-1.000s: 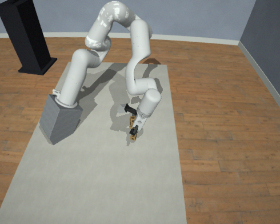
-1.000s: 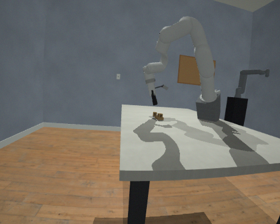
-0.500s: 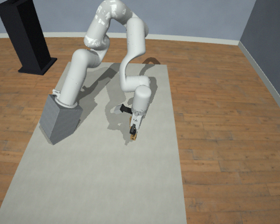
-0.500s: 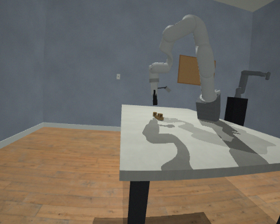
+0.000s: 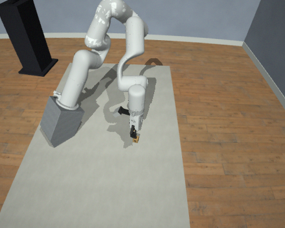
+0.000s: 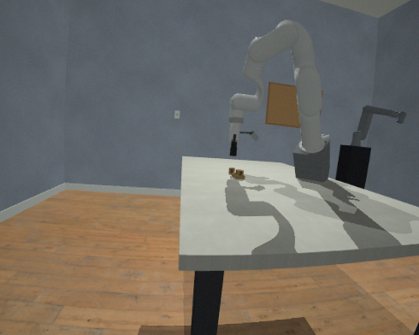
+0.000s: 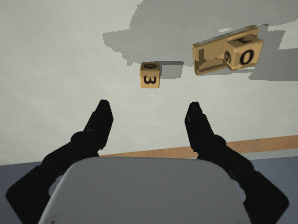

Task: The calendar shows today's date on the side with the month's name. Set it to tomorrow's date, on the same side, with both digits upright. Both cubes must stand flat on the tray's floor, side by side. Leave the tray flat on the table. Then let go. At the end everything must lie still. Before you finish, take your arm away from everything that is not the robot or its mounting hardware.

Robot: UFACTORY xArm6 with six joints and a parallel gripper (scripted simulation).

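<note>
Right now the wooden digit cube is 90 mm below my hand. From my hand the other things lie so: wooden calendar tray: 30 mm behind, 100 mm to the left, 100 mm below.
</note>
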